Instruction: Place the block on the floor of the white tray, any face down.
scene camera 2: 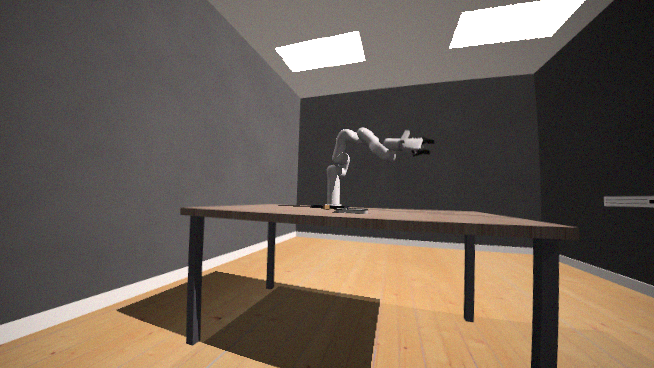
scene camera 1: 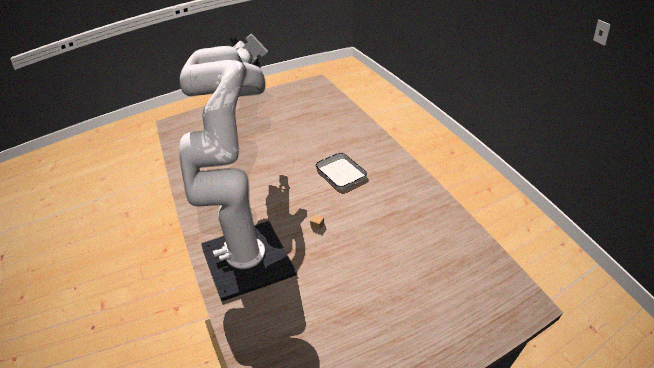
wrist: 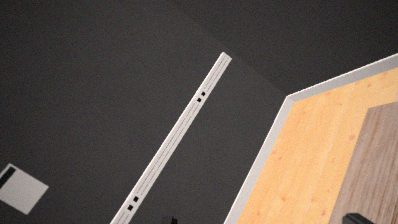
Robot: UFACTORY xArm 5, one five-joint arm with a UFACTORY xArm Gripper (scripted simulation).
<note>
I see a white tray [scene camera 1: 341, 169].
The wrist view misses the white tray: it is out of frame.
</note>
